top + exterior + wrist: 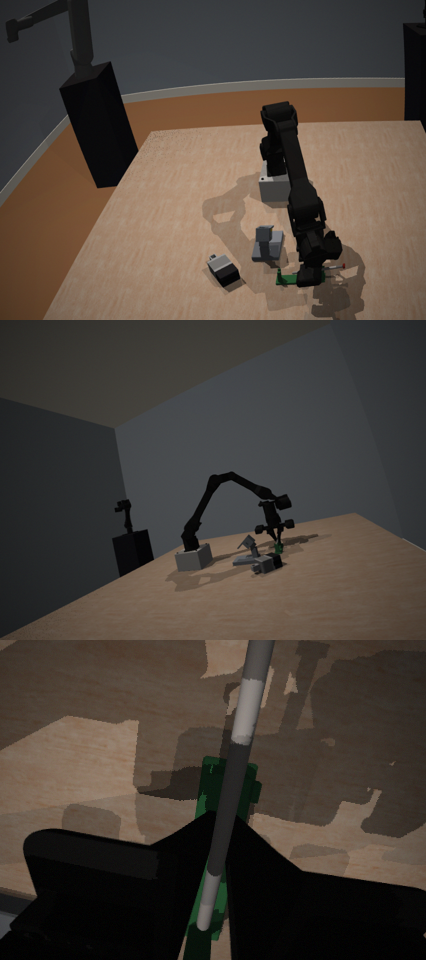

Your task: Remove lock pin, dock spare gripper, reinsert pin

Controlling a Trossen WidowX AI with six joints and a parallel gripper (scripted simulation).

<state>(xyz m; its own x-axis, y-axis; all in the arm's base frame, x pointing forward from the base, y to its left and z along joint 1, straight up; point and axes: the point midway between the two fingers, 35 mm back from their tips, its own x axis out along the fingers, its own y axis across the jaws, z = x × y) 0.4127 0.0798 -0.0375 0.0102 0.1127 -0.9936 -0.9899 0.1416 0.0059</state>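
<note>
My gripper tip is now 4 cm to the left of the green cradle and 1 cm below it. The rest, counted from my gripper tip: grey mount 14 cm behind, 13 cm to the right, 4 cm above; spare gripper 7 cm behind, 26 cm to the right.
</note>
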